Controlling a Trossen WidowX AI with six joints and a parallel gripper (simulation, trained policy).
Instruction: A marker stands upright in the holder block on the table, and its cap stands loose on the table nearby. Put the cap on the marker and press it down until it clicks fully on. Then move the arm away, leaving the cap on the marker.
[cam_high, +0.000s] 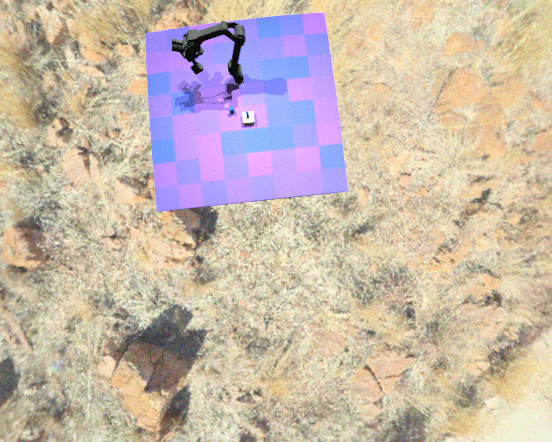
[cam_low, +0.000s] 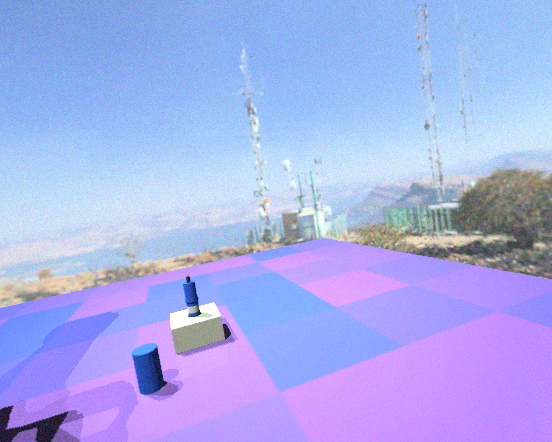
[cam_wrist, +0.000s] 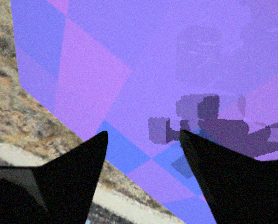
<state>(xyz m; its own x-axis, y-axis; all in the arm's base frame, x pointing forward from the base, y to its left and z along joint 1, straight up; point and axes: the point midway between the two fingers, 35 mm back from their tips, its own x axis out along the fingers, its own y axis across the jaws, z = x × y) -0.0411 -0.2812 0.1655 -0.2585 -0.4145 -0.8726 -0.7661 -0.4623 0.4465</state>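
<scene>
Now: gripper tip 28 cm short of the blue cap, 23 cm to the right of it and 11 cm above it. Also, from my gripper tip: cream holder block 35 cm ahead, 33 cm to the left, 12 cm below.
</scene>
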